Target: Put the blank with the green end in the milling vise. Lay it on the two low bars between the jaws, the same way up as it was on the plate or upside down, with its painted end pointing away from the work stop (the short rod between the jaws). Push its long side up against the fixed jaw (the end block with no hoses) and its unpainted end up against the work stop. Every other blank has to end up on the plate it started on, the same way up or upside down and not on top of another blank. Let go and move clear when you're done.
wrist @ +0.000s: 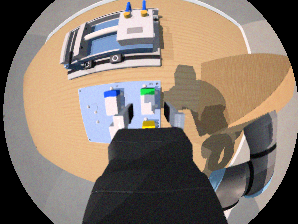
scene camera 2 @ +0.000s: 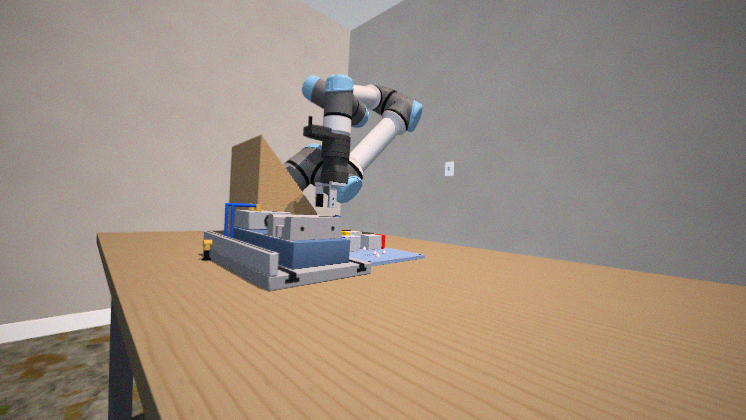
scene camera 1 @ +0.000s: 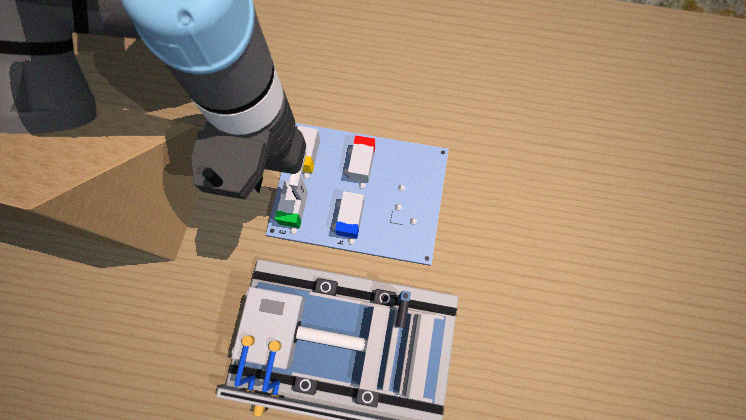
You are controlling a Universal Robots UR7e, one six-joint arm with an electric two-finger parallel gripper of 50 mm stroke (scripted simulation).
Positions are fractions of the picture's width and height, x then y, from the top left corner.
Labels:
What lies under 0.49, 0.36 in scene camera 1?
A red-ended blank.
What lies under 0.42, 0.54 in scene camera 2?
A fixed jaw.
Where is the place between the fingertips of my gripper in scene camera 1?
0.37, 0.45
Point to a light blue plate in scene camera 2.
At 0.53, 0.61

